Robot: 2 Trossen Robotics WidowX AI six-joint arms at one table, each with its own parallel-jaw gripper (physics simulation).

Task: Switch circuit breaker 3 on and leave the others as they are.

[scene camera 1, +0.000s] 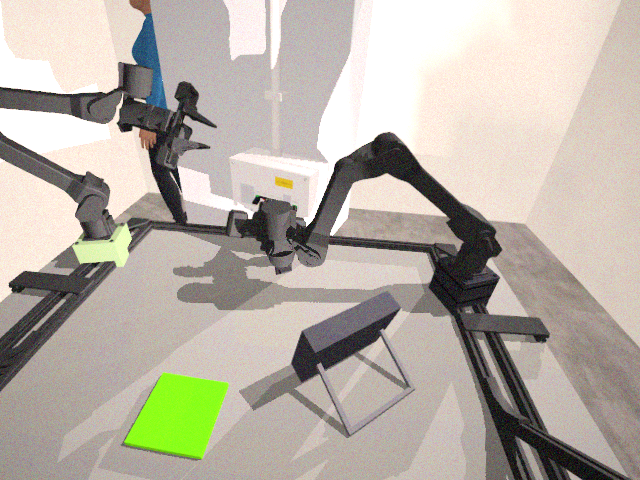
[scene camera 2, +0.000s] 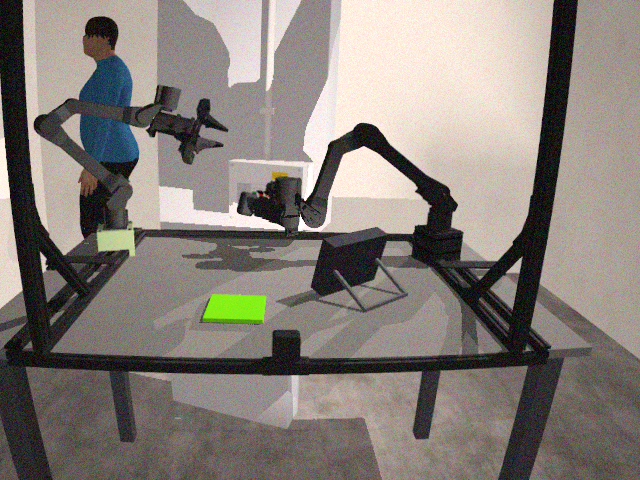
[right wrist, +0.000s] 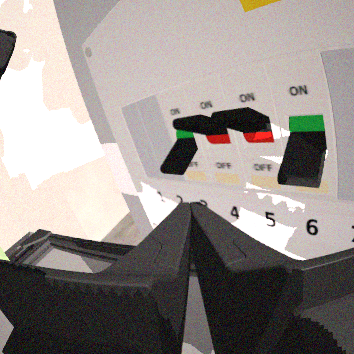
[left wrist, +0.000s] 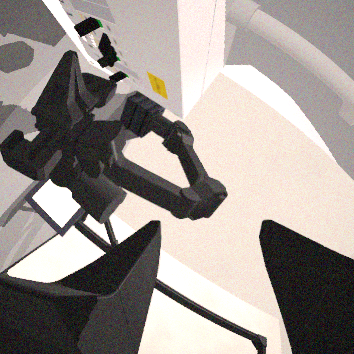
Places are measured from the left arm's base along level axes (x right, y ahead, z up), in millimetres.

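Pixels of known places: left gripper, between the fingertips: [scene camera 1: 213, 137] [scene camera 2: 225, 137] [left wrist: 211, 229]; right gripper, between the fingertips: [scene camera 2: 257, 203] [right wrist: 188, 211] [left wrist: 70, 51]; left arm's base, origin of its link: [scene camera 1: 100, 233] [scene camera 2: 115, 226]; right arm's base, origin of its link: [scene camera 1: 468, 267] [scene camera 2: 439, 228] [left wrist: 154, 120].
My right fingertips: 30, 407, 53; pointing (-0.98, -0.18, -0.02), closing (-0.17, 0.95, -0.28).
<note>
Ahead of a thing's pixels: the offset from my right fingertips to its top centre, as dx, dy, dz. "*": to the spot under its first point. Level surfaces: height alone.
The white breaker box @[* -65, -35, +89] [scene camera 1: 242, 170] [scene camera 2: 258, 167] [left wrist: 162, 50] [right wrist: 175, 65] stands beyond the table's far edge. In the right wrist view, breaker 3 @[* -27, -3, +16] [right wrist: 179, 157] has its black lever slanting down, with green above it under the ON label. The levers of breaker 4 @[* -8, +14, +33] [right wrist: 200, 124] and breaker 5 @[* +5, +30, +33] [right wrist: 242, 120] stick up and outward, with red below. Breaker 6 @[* +10, +47, +17] [right wrist: 302, 157] has its lever down and green above. My right gripper [right wrist: 188, 211] is shut and empty, its tips near the printed 3, below the levers. My left gripper [scene camera 1: 212, 136] [scene camera 2: 225, 137] [left wrist: 211, 229] is partly open, empty, raised left of the box.
A green slab @[+434, -158, -116] [scene camera 1: 178, 415] [scene camera 2: 235, 308] lies on the table @[dz -126] [scene camera 1: 258, 454] [scene camera 2: 170, 335]. A dark tilted panel [scene camera 1: 346, 330] [scene camera 2: 348, 260] on a wire stand is right of it. Black rails frame the table. A person [scene camera 1: 147, 51] [scene camera 2: 108, 113] stands at the back left.
</note>
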